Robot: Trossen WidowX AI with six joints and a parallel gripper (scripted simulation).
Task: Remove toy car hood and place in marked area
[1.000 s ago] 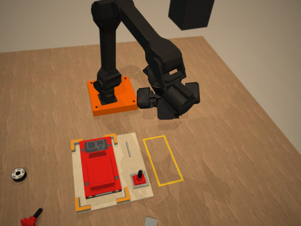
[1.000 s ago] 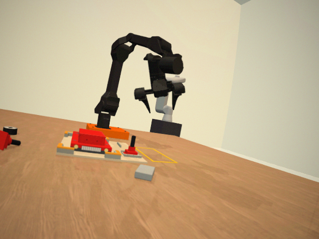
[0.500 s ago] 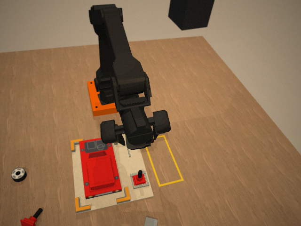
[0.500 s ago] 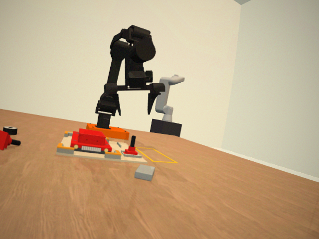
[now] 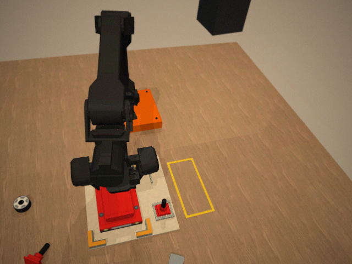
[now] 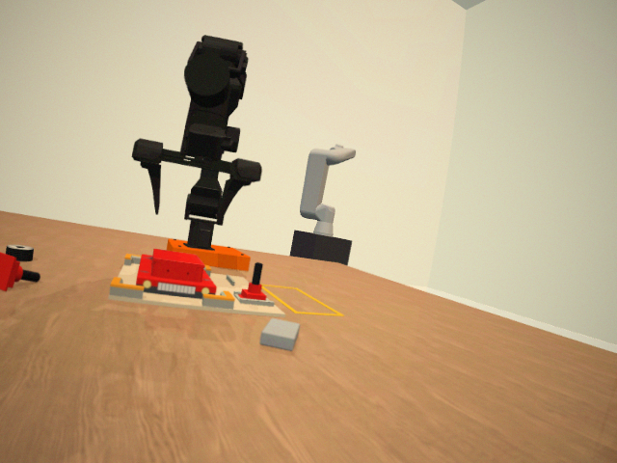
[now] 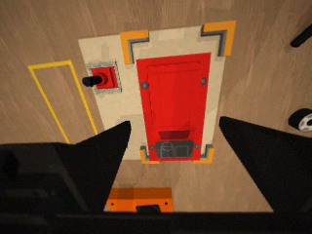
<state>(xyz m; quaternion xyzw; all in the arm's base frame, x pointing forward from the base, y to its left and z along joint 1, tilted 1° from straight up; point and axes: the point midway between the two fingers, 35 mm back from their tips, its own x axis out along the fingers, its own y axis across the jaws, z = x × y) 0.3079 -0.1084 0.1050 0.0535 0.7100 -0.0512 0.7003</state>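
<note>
My gripper tip is 10 mm to the left of the hood and 70 mm above it. Round my gripper tip: black wheel: 90 mm behind, 240 mm to the right, 100 mm below.
</note>
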